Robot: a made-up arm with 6 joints.
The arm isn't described. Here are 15 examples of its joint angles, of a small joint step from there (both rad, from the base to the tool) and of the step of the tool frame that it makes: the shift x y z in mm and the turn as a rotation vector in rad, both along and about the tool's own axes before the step.
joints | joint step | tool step
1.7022 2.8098 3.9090 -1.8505 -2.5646 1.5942 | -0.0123 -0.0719 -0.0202 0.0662 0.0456 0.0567 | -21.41 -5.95 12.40 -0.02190 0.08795 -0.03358
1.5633 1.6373 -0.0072 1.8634 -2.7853 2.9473 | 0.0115 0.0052 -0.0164 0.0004 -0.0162 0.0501 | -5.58 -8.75 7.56 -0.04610 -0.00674 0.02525
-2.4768 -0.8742 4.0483 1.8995 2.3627 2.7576 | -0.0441 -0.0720 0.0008 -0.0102 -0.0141 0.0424 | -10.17 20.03 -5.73 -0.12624 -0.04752 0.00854
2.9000 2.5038 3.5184 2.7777 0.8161 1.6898 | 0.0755 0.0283 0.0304 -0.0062 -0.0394 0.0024 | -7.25 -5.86 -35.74 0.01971 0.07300 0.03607
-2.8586 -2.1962 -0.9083 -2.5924 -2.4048 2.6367 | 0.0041 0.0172 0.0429 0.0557 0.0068 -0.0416 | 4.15 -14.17 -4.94 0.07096 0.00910 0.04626
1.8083 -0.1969 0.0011 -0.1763 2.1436 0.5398 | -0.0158 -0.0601 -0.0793 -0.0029 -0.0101 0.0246 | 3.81 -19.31 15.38 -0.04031 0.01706 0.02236
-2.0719 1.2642 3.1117 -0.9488 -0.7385 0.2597 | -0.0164 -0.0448 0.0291 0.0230 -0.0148 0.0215 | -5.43 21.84 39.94 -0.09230 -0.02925 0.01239
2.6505 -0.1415 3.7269 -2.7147 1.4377 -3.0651 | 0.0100 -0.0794 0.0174 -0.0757 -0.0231 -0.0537 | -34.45 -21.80 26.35 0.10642 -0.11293 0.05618
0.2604 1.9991 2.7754 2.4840 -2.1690 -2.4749 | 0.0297 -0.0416 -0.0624 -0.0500 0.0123 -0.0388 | -16.36 12.19 4.95 0.00229 0.06995 -0.02299
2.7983 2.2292 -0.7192 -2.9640 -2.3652 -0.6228 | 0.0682 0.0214 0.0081 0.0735 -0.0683 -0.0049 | -15.37 13.17 -11.97 0.02600 -0.02788 -0.10864
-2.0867 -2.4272 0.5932 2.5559 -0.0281 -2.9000 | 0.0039 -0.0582 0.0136 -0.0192 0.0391 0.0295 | -19.36 13.05 48.30 -0.00966 -0.03115 0.02995
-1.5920 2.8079 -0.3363 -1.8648 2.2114 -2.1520 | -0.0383 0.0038 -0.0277 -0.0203 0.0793 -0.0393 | -8.22 18.94 11.66 -0.00531 0.03848 0.03688
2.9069 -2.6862 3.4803 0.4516 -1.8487 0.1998 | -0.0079 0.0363 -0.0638 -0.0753 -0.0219 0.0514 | 52.35 18.01 6.56 -0.10490 0.09947 0.08845
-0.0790 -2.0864 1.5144 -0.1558 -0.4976 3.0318 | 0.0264 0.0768 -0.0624 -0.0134 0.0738 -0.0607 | 37.45 45.44 82.40 0.08439 -0.05342 0.04821
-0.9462 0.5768 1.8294 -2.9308 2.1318 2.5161 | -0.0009 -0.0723 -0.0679 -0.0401 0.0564 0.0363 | -26.64 -10.73 -5.10 -0.05718 0.06178 -0.00245
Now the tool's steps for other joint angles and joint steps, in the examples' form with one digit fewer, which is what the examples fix.
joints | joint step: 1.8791 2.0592 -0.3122 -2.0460 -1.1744 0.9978 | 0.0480 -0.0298 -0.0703 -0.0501 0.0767 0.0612
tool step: -17.3 -6.4 -19.2 -0.0368 -0.0723 -0.1046
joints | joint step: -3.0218 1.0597 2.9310 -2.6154 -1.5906 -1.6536 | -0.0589 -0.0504 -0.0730 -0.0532 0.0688 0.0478
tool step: -11.3 13.6 -4.1 -0.0223 0.0011 0.0807
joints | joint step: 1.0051 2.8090 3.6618 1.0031 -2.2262 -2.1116 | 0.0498 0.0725 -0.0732 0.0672 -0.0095 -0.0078
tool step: 18.4 -39.1 -55.4 -0.0859 -0.1244 0.0132
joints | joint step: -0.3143 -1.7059 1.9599 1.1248 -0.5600 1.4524 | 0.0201 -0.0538 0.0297 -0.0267 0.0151 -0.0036
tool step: -7.7 -15.5 -59.8 0.0604 0.0569 -0.0440
